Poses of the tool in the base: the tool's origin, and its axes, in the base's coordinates. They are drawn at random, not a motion.
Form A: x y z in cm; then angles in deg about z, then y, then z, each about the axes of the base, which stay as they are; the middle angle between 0 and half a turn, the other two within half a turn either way.
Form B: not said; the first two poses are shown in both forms.
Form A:
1: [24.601, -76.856, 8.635, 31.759, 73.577, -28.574]
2: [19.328, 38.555, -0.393, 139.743, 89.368, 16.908]
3: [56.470, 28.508, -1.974, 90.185, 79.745, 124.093]
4: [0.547, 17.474, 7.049, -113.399, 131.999, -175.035]
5: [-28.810, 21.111, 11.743, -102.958, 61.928, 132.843]
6: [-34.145, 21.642, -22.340, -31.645, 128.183, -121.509]
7: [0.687, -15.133, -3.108, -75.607, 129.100, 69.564]
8: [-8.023, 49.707, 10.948, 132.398, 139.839, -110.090]
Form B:
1: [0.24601, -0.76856, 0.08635, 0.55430, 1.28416, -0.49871]
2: [0.19328, 0.38555, -0.00393, 2.43898, 1.55977, 0.29510]
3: [0.56470, 0.28508, -0.01974, 1.57403, 1.39181, 2.16583]
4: [0.00547, 0.17474, 0.07049, -1.97919, 2.30382, -3.05494]
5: [-0.28810, 0.21111, 0.11743, -1.79696, 1.08085, 2.31855]
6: [-0.34145, 0.21642, -0.22340, -0.55231, 2.23722, -2.12073]
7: [0.00687, -0.15133, -0.03108, -1.31959, 2.25322, 1.21412]
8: [-0.08023, 0.49707, 0.10948, 2.31078, 2.44065, -1.92143]
